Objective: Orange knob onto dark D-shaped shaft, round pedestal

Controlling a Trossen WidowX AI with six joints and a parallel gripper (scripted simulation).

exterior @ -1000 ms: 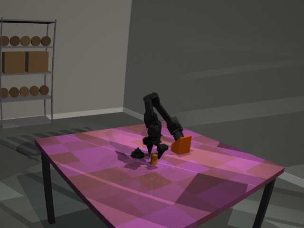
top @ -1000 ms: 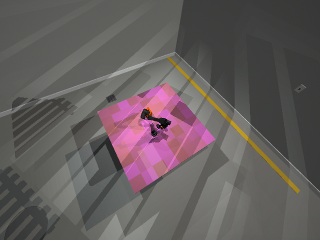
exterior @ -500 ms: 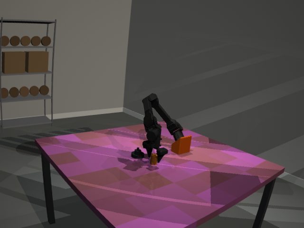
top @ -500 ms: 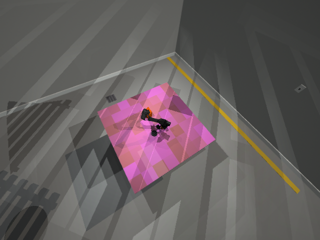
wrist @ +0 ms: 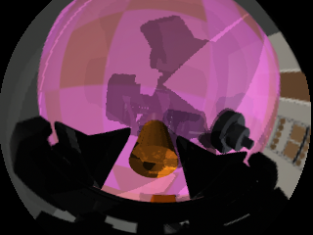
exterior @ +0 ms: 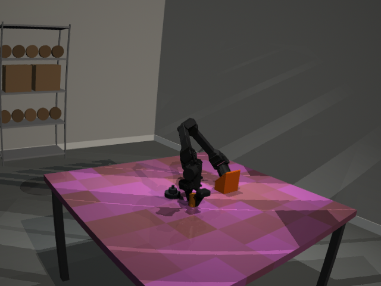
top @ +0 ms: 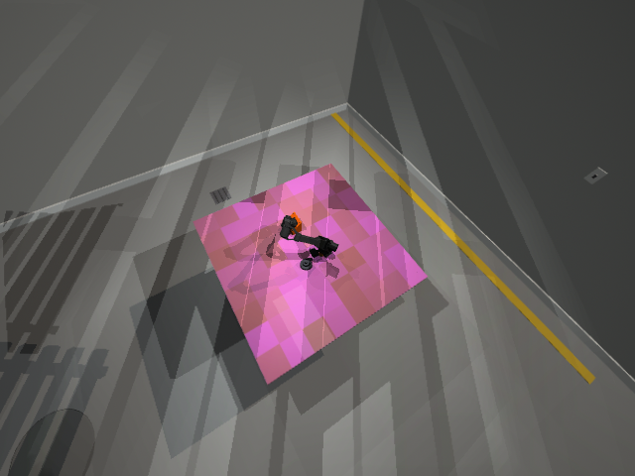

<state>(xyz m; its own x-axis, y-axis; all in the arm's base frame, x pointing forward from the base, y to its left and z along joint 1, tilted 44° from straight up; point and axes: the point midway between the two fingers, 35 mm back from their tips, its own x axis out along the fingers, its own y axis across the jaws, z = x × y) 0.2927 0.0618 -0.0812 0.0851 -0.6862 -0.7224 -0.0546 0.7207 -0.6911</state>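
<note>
The dark round pedestal lies 150 mm to the right of my gripper tip, 30 mm ahead of it and 20 mm above it. From my gripper tip the other things lie so: orange knob: 20 mm above.
</note>
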